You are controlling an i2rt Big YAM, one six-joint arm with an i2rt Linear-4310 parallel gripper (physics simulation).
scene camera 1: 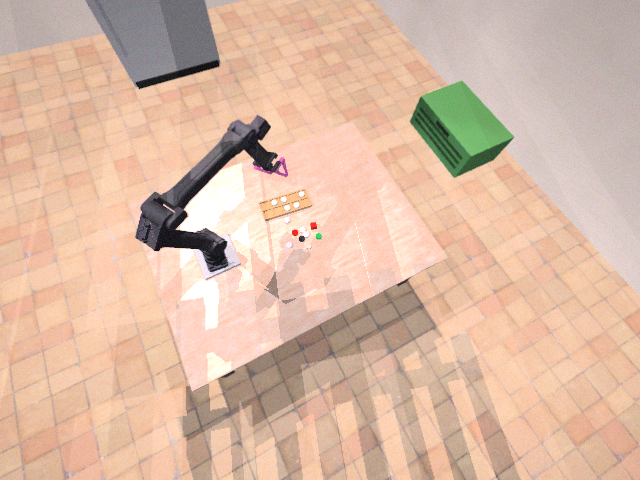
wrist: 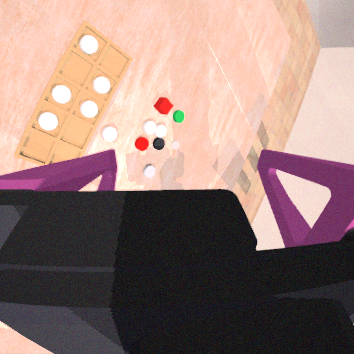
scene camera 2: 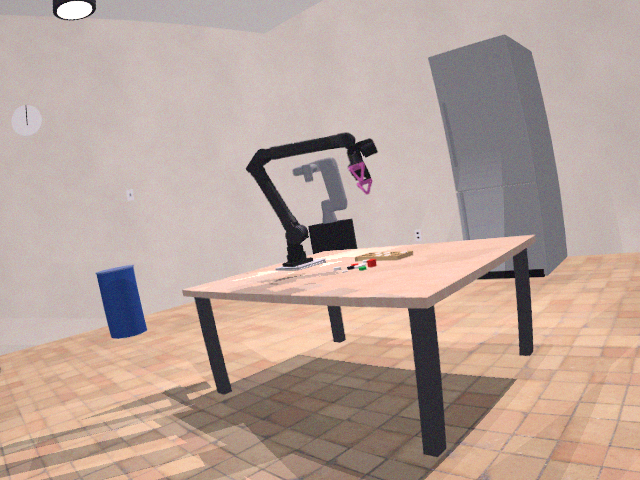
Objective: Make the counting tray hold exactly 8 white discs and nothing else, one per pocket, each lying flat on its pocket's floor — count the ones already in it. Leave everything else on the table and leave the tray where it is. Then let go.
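Observation:
The wooden counting tray (scene camera 1: 267, 211) (scene camera 2: 366, 257) (wrist: 76, 68) has two rows of pockets. Several hold white discs, one of them a disc (scene camera 1: 301, 194) (wrist: 89, 44) in an end pocket; others are empty. The finger partly hides the tray's lower end in the wrist view. A loose white disc (scene camera 1: 286, 220) (wrist: 109, 133) lies beside the tray. Two more, a white disc (wrist: 150, 127) and a white disc (wrist: 160, 130), lie close together. Another white disc (scene camera 1: 288, 244) (wrist: 150, 171) lies apart. My gripper (scene camera 1: 271, 172) (scene camera 2: 361, 179) (wrist: 190, 157) is open and empty, high above the table beyond the tray.
A red block (scene camera 1: 313, 225) (scene camera 2: 371, 262) (wrist: 163, 105), green piece (scene camera 1: 318, 236) (scene camera 2: 362, 268) (wrist: 179, 116), red disc (scene camera 1: 294, 232) (wrist: 142, 144), black disc (scene camera 1: 301, 238) (wrist: 158, 144) and small pale piece (scene camera 1: 309, 246) (wrist: 175, 144) lie around the loose white discs on the table (scene camera 1: 330, 289).

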